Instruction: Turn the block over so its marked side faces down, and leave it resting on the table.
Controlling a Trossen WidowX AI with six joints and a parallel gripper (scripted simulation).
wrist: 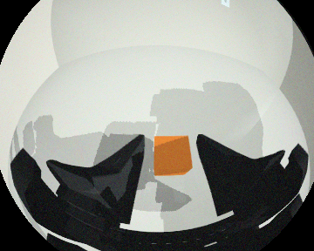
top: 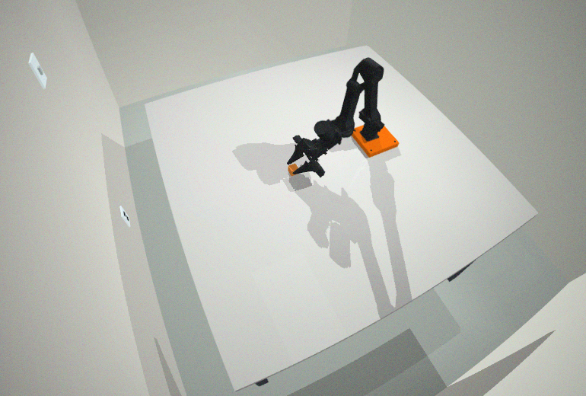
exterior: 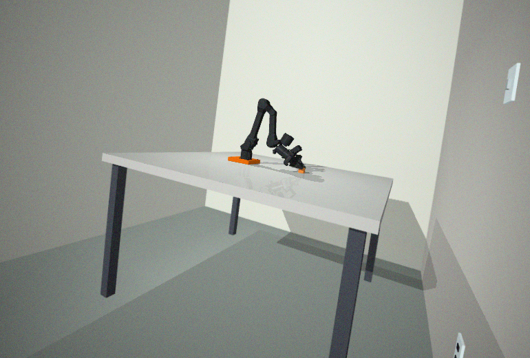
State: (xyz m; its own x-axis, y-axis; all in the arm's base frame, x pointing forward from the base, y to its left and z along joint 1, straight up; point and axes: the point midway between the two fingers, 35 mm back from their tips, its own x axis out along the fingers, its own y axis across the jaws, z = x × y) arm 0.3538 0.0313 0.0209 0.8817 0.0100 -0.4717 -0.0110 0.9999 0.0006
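Right now the orange block is 10 mm behind my gripper tip and 20 mm below it.
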